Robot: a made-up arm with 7 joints.
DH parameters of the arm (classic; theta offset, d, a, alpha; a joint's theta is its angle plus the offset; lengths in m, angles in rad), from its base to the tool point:
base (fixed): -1.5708 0.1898 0 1.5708
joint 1: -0.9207 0 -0.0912 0
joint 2: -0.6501 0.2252 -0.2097 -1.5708
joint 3: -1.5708 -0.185 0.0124 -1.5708
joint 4: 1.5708 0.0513 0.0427 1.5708
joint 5: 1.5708 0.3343 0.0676 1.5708
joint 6: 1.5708 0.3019 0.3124 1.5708
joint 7: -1.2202 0 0.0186 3.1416
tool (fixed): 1.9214 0.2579 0 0
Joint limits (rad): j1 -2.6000..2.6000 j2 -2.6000..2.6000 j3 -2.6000..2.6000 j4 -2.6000..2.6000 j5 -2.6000..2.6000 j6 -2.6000..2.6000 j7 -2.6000..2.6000
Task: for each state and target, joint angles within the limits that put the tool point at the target. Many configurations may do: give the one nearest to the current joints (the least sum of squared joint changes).
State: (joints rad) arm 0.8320 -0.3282 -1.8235 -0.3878 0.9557 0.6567 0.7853
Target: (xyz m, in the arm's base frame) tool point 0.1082 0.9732 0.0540
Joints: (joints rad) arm 1.1341 -0.0474 -2.1783 -0.2620 0.7561 0.5052 0.8024
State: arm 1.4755 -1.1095 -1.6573 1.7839 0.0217 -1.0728 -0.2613
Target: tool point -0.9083 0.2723 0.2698
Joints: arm 1.0715 -1.4470 -2.0761 2.3358 -0.0602 -2.1807 -0.2664
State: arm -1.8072 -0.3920 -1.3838 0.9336 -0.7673 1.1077 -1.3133
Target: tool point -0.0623 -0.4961 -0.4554
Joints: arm -2.2812 -0.7757 -1.0732 0.7475 -1.0474 0.8330 -1.2991
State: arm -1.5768 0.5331 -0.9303 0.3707 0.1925 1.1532 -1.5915
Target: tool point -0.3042 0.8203 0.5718
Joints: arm -0.8452 1.0519 -0.8547 0.3934 0.4433 0.6047 -1.6088
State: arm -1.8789 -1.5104 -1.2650 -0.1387 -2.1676 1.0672 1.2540
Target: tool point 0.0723 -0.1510 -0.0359
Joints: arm -1.5644 -1.2213 -1.5988 -0.1757 -1.4064 1.4651 1.2919
